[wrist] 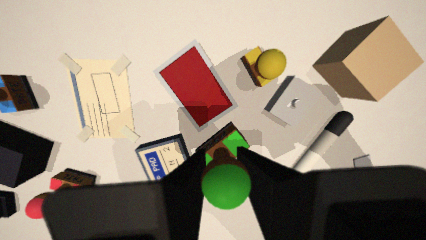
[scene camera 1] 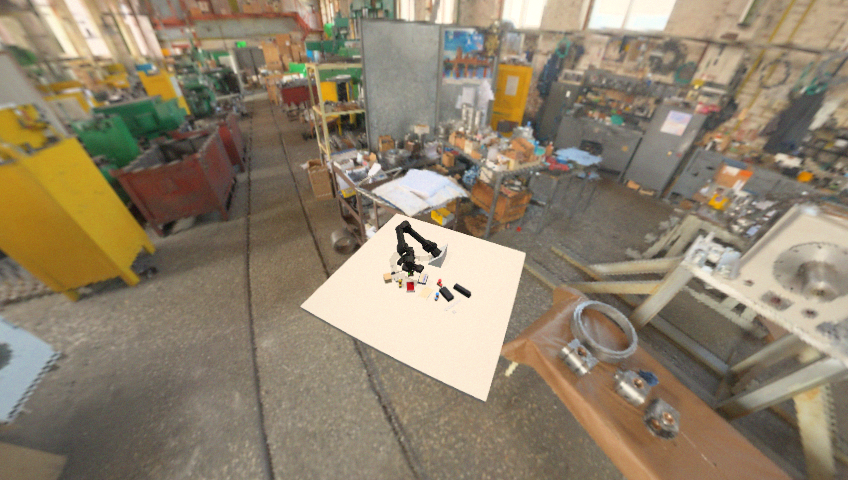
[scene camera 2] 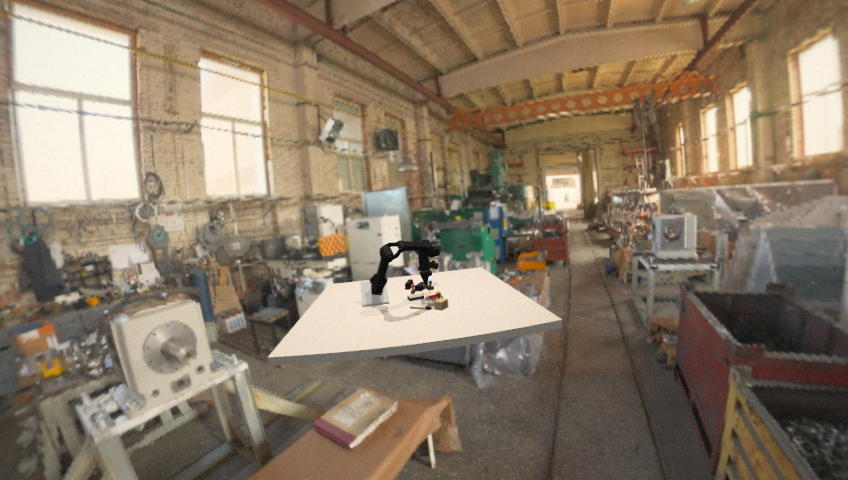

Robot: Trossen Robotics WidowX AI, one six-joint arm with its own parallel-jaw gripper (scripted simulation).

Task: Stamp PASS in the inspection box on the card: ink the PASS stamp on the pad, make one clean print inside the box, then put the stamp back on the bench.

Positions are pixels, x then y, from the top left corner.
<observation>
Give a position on a yellow-knobbed stamp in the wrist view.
263, 67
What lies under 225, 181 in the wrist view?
A green-knobbed stamp.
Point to a cream card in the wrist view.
100, 89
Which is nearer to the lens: the tan box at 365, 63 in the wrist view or the marker pen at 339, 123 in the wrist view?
The tan box.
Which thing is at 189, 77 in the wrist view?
A red ink pad.
</observation>
